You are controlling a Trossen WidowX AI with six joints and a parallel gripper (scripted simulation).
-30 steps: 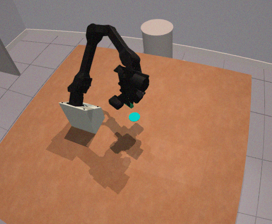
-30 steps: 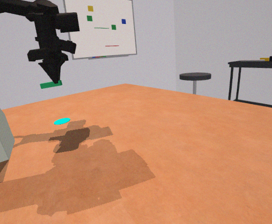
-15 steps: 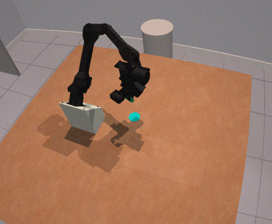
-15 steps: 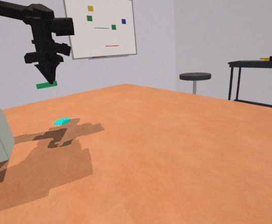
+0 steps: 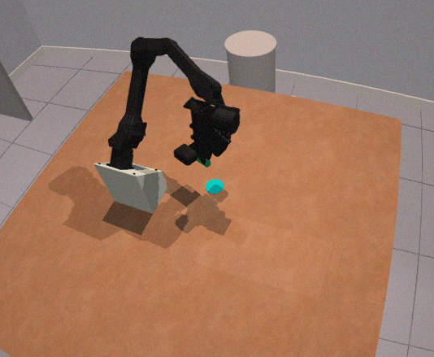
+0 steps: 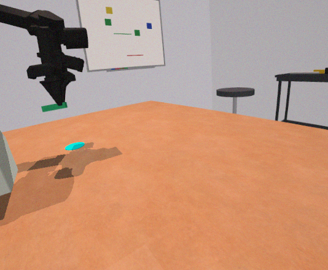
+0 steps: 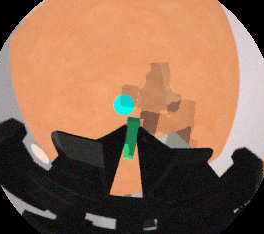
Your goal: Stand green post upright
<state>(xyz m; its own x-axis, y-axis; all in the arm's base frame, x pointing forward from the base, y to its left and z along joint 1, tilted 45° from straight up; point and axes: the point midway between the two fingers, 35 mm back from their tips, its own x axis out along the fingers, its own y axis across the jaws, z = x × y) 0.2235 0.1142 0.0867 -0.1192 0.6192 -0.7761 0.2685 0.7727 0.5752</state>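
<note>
Now: the cyan circle 130 mm below my gripper tip, 10 mm to the left of it and 10 mm ahead of it. From my gripper tip the other things lie so: green post: 20 mm behind, 10 mm to the left.
</note>
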